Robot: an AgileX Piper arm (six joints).
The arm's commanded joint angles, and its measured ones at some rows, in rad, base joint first. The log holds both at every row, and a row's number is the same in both.
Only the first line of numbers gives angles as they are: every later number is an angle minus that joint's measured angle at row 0.
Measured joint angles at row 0:
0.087 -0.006 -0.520 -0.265 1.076 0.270
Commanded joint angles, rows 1 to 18:
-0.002 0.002 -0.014 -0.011 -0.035 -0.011
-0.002 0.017 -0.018 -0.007 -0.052 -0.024
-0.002 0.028 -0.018 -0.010 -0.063 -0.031
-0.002 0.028 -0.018 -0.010 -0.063 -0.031
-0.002 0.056 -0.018 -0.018 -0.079 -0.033
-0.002 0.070 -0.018 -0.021 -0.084 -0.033
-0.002 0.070 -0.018 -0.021 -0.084 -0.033
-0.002 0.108 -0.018 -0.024 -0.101 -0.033
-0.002 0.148 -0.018 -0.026 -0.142 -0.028
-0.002 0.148 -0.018 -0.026 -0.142 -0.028
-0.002 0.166 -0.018 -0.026 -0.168 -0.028
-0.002 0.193 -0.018 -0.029 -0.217 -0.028
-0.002 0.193 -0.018 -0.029 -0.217 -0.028
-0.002 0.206 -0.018 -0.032 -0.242 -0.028
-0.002 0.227 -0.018 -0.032 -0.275 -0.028
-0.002 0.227 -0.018 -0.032 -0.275 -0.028
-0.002 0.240 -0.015 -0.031 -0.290 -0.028
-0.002 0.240 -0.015 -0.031 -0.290 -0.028
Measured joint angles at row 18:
0.000 0.214 -0.012 -0.018 -0.228 -0.023
